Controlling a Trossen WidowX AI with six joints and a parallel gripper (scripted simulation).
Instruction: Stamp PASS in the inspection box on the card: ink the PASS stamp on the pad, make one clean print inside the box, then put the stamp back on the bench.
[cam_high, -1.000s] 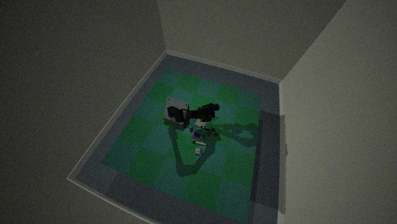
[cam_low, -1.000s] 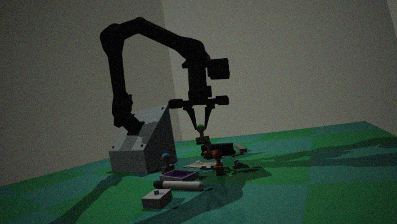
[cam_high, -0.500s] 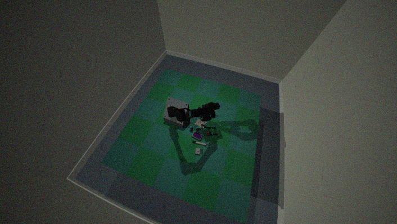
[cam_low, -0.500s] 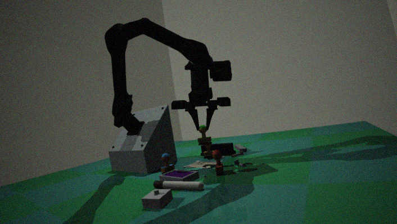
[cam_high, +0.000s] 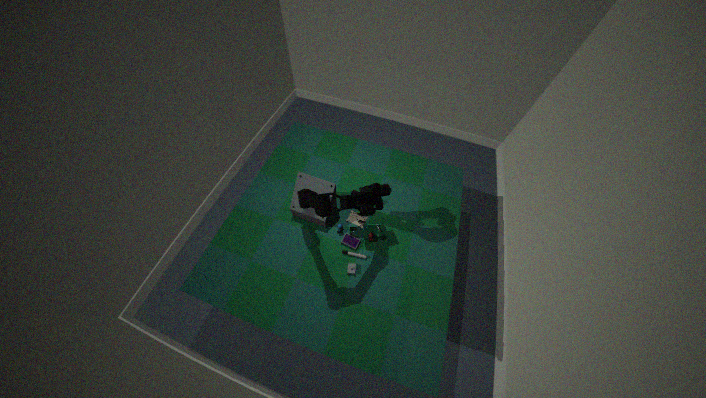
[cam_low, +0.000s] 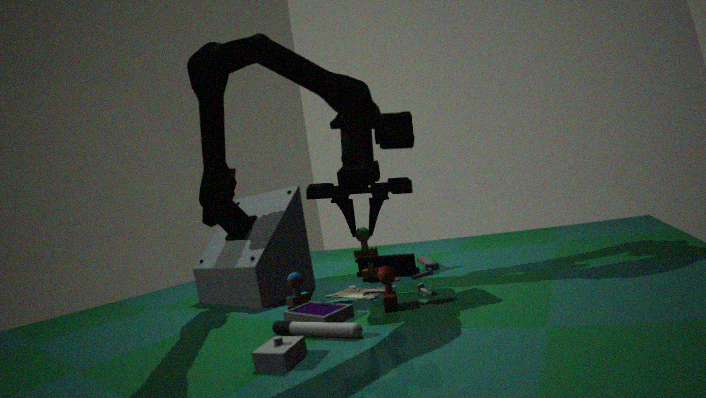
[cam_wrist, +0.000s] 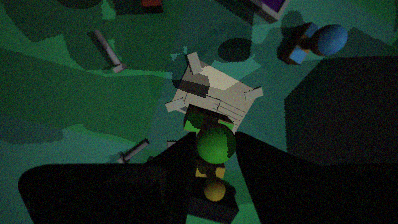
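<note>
The pale card is 10 cm below my gripper tip, 2 cm behind it and 1 cm to the right of it. Round my gripper tip: red-knobbed stamp: 10 cm ahead, 9 cm to the right, 8 cm below; then yellow-knobbed stamp: 8 cm to the left, 8 cm below, 5 cm behind; then green-knobbed stamp: 3 cm below.
</note>
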